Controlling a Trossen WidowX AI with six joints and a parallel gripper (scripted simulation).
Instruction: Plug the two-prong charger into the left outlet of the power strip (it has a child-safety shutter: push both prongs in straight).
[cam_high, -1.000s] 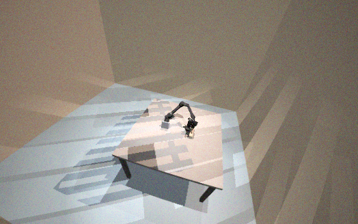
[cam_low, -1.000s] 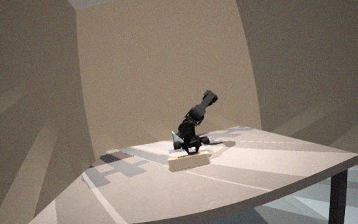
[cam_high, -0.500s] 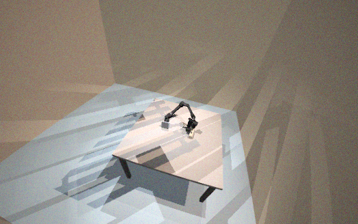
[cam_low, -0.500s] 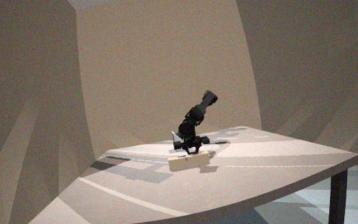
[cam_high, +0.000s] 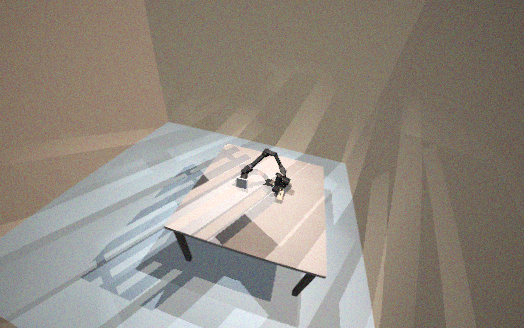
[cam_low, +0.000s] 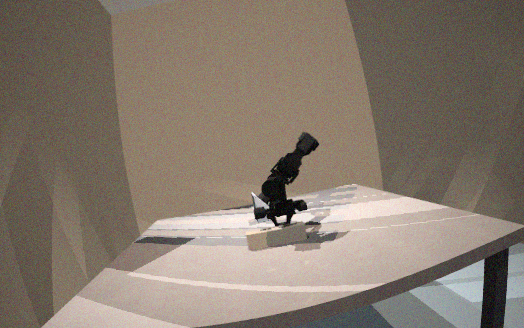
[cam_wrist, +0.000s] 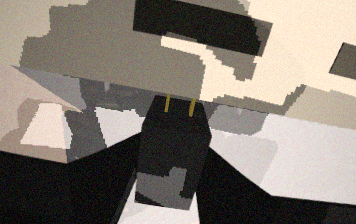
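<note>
Right now the two-prong charger is 2 cm ahead of my gripper tip and 1 cm above it.
</note>
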